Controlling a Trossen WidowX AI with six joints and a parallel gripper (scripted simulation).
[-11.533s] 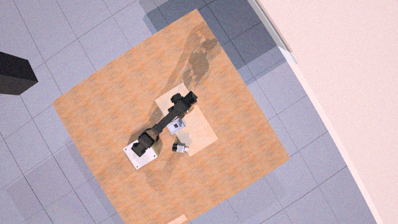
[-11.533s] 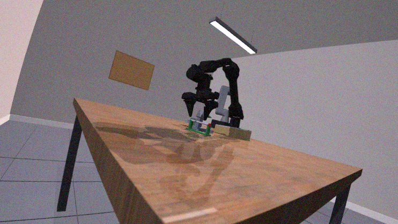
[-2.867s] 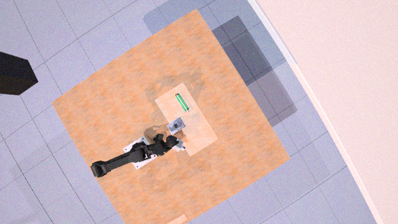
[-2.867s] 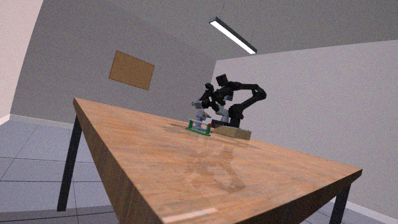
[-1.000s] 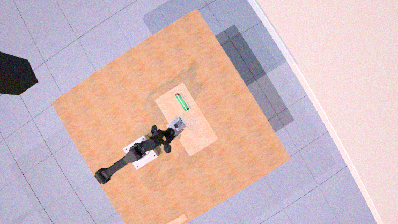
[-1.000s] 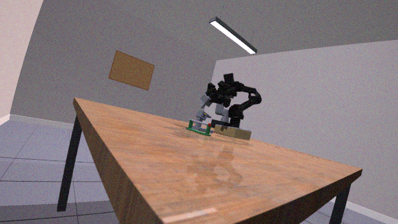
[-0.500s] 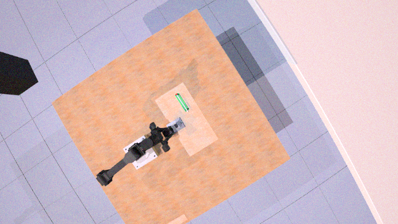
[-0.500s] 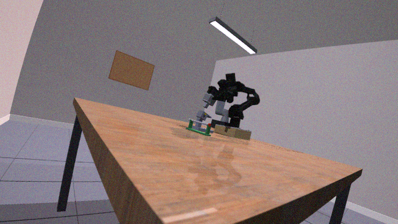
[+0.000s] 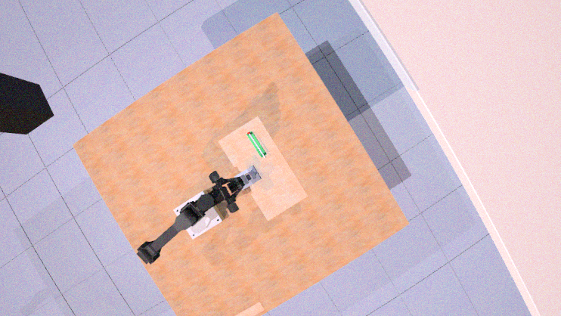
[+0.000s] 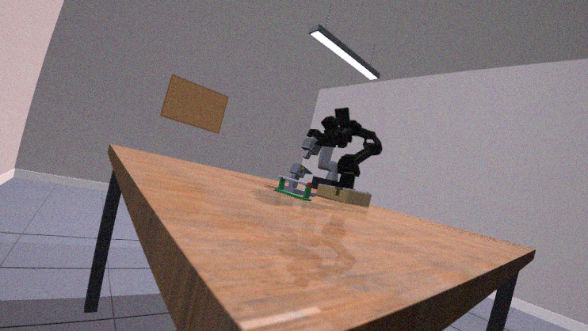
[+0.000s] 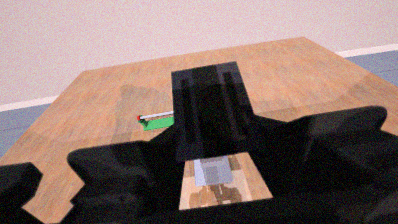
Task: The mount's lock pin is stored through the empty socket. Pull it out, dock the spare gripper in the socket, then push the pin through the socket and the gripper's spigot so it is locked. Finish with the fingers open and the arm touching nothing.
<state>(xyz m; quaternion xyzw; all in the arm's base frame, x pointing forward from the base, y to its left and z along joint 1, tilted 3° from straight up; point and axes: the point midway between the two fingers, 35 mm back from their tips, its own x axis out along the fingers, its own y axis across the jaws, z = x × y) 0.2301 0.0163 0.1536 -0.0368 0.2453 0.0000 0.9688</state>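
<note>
Right now my gripper tip is 17 cm above the green pin cradle, 13 cm short of it and 12 cm to the right of it. The rest, counted from my gripper tip: spare gripper 1 cm below, 1 cm behind; socket 14 cm below, 2 cm ahead.
</note>
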